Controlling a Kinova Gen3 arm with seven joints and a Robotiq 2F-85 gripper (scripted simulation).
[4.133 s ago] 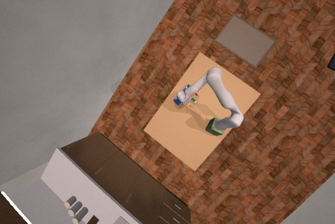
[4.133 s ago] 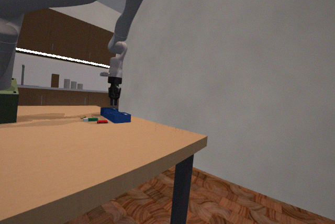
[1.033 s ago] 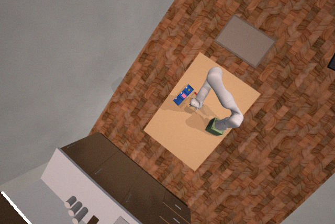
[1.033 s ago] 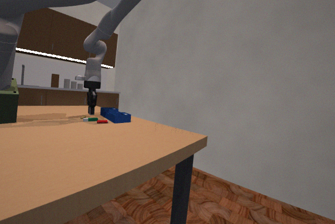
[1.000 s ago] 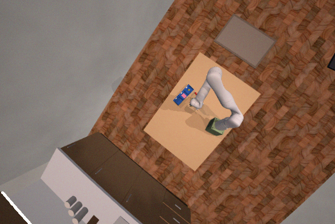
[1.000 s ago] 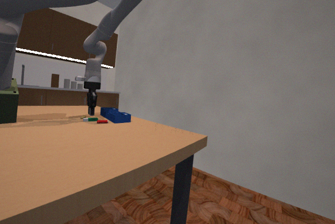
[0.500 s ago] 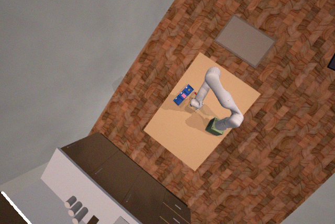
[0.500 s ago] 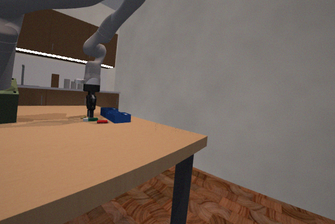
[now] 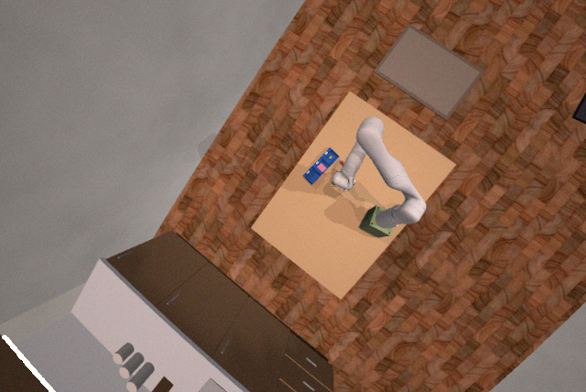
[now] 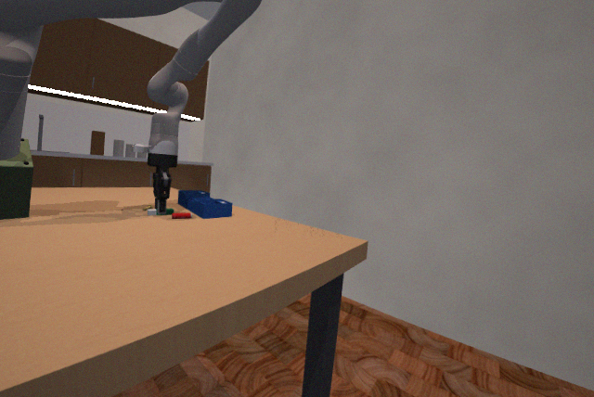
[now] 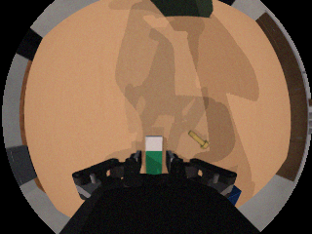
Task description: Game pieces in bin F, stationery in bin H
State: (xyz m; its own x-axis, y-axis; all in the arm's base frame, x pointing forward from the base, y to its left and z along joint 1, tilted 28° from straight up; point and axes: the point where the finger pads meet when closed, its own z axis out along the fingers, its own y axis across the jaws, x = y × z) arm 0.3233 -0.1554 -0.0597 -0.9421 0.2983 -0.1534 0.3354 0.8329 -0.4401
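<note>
My gripper is now 2 cm above the green piece. Also, from my hand: pink block: 13 cm ahead, 1 cm below; red piece: 2 cm ahead, 8 cm to the right, 2 cm below; thin golden thing: 7 cm to the left, 2 cm below.
</note>
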